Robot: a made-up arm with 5 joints.
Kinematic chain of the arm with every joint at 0, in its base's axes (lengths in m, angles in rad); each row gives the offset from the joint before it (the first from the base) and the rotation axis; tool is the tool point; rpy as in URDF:
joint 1: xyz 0 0 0.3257 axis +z
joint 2: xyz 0 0 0 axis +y
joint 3: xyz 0.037 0 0.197 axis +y
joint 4: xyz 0.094 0 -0.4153 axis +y
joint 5: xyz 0.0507 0 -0.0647 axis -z
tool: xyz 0 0 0 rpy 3.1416 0 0
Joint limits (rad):
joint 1: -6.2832..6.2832
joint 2: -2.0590..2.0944
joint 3: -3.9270..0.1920
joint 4: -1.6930..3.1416
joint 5: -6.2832..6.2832
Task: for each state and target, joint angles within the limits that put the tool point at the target. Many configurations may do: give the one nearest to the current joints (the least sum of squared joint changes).
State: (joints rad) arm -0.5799 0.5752 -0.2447 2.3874 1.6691
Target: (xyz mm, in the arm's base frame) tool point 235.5 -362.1 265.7
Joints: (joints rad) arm -0.9942 0.2536 -1.1875 2.1502 1.6691
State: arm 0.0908 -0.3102 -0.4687 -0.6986 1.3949
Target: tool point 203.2 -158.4 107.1
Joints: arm -0.6621 -0.0037 -0.1096 -0.6253 1.3949
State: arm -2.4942 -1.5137 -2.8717 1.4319 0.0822
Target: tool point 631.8 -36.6 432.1
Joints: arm -3.1995 -1.5852 -2.9267 1.9173 0.0822
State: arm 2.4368 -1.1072 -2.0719 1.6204 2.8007
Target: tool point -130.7 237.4 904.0
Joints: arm 2.0741 -0.3198 -2.0653 1.3190 2.8007
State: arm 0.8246 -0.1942 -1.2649 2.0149 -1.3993
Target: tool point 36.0 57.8 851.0
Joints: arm 1.0138 -0.9160 -1.7034 2.0982 -1.3993
